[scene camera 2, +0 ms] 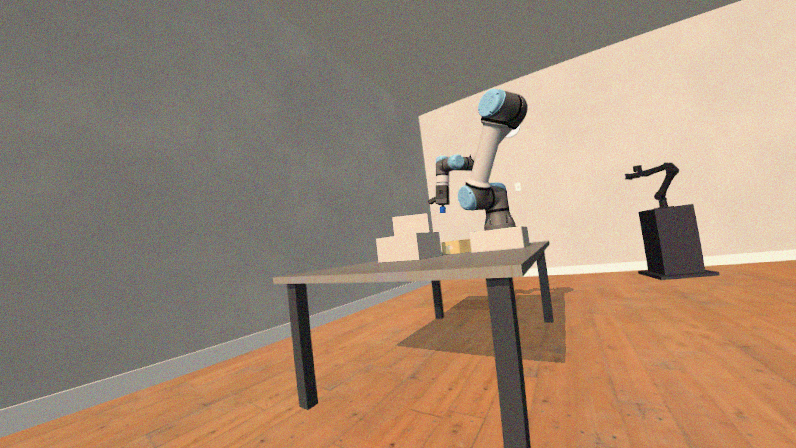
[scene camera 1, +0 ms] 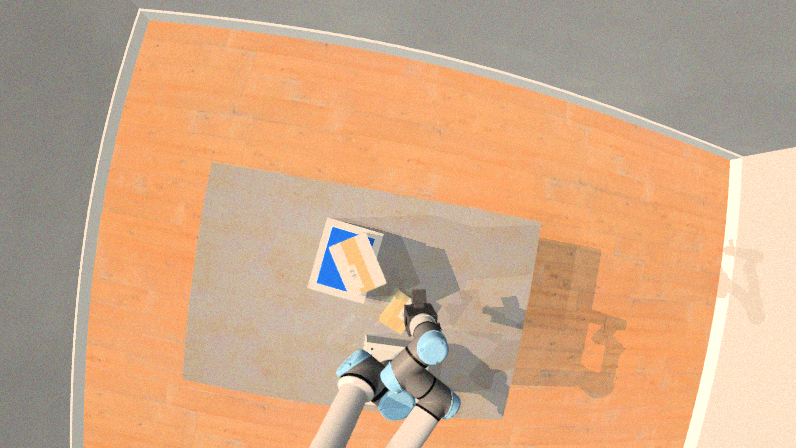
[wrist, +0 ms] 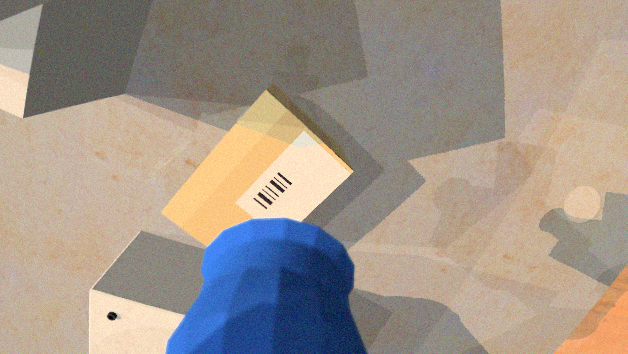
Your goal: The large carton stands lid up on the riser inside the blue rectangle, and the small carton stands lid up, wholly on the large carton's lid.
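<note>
The large carton (scene camera 1: 348, 258) (scene camera 2: 410, 223) lies flat on the white riser (scene camera 1: 319, 281) (scene camera 2: 396, 249) (wrist: 12, 95), with a tan tape stripe on its upward face. It is turned relative to the blue rectangle (scene camera 1: 328, 272), and its top appears past the riser's right edge in scene camera 1. The small tan carton (scene camera 1: 393, 311) (scene camera 2: 456, 246) (wrist: 215, 185) lies on the table, with a white barcode label on its upward face. My blue suction cup (scene camera 2: 442, 209) (wrist: 278, 231) is open, holds nothing and hangs above the small carton. The wrist hides the cup in scene camera 1.
The white base box (scene camera 1: 384, 348) (scene camera 2: 498, 239) (wrist: 135, 327) under the arm stands beside the small carton on the table (scene camera 1: 239, 233) (scene camera 2: 356, 273) (wrist: 65, 185). The riser and the stacked large carton stand on its other side. A second dark arm on a pedestal (scene camera 2: 672, 242) stands far off.
</note>
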